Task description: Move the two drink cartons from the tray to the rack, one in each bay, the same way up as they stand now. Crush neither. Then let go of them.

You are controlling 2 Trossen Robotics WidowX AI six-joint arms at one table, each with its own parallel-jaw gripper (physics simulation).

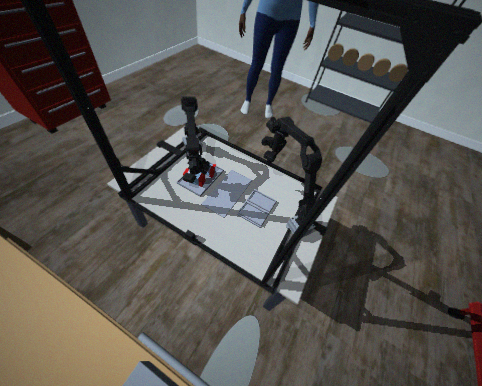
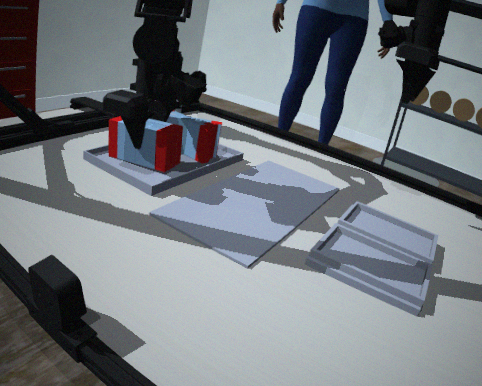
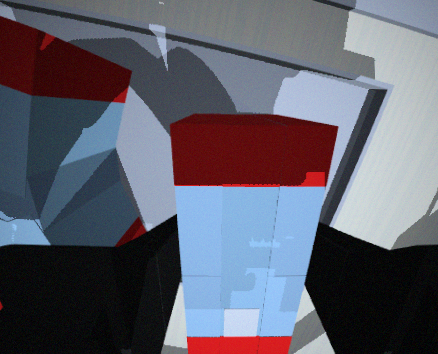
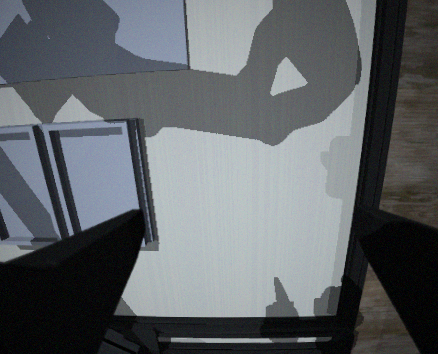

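Note:
Two light blue drink cartons with red ends stand in the tray. My left gripper is shut on the near carton, a finger against each side; the carton is upright and still in the tray. The other carton stands beside it; its blue side looks creased inward. My right gripper is open and empty, high beyond the rack. The rack has two empty bays.
A thin flat grey panel lies between tray and rack. Black frame rails edge the table. A black block sits on the near rail. A person stands behind the table.

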